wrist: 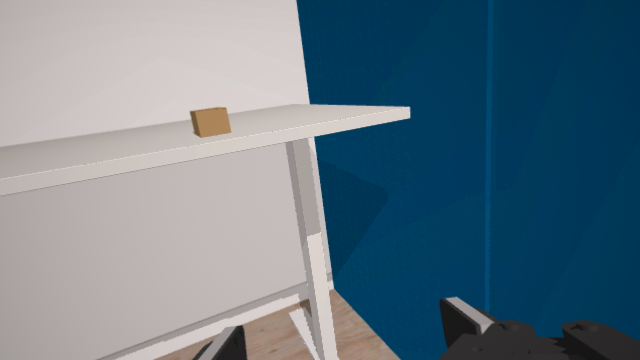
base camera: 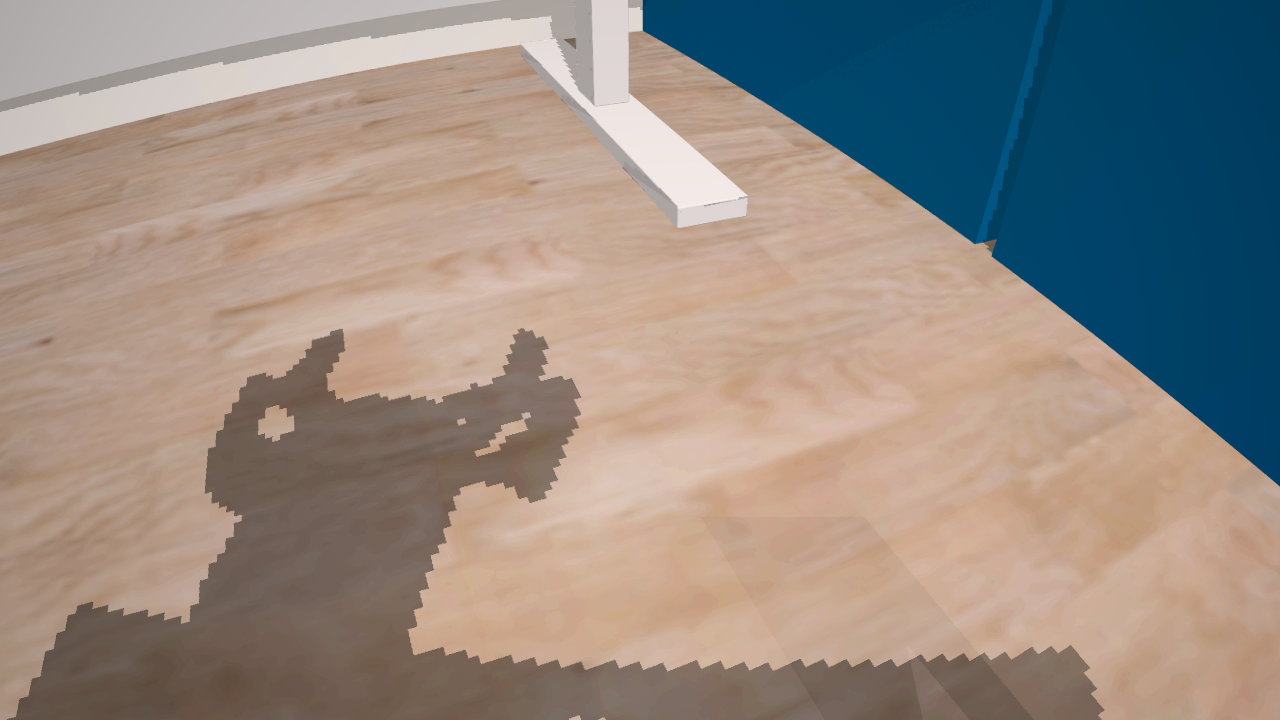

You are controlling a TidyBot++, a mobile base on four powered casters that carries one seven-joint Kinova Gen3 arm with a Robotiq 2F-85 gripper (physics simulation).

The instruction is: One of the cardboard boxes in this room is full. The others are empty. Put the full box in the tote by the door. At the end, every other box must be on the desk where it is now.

Scene:
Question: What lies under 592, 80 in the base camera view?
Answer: A white desk.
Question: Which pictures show my gripper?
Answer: The wrist view only.

